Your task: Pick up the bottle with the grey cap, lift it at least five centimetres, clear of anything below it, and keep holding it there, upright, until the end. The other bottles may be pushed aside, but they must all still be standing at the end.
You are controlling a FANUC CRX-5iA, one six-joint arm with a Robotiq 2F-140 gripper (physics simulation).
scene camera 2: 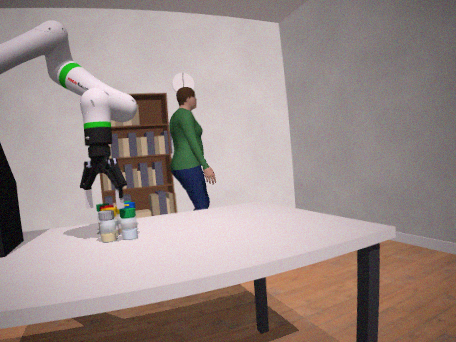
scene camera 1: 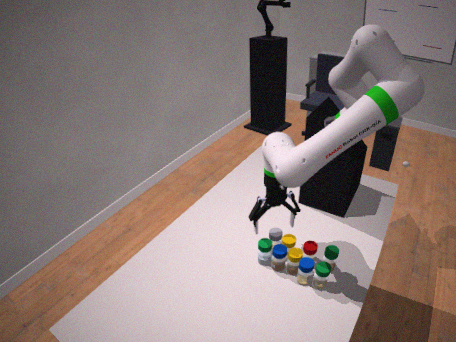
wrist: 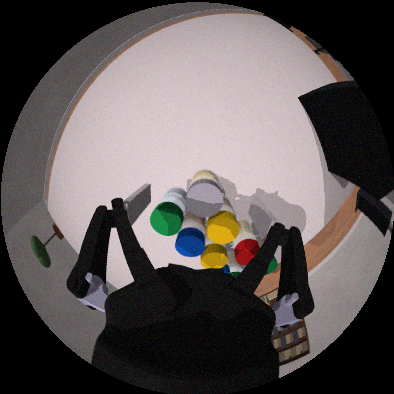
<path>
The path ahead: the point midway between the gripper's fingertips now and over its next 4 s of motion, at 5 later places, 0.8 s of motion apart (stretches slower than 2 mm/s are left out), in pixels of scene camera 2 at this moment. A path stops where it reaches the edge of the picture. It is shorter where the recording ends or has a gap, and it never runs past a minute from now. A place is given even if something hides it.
My gripper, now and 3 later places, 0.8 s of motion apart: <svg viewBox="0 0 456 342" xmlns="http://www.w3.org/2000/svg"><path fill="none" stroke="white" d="M104 208L106 225L106 227L104 204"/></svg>
</path>
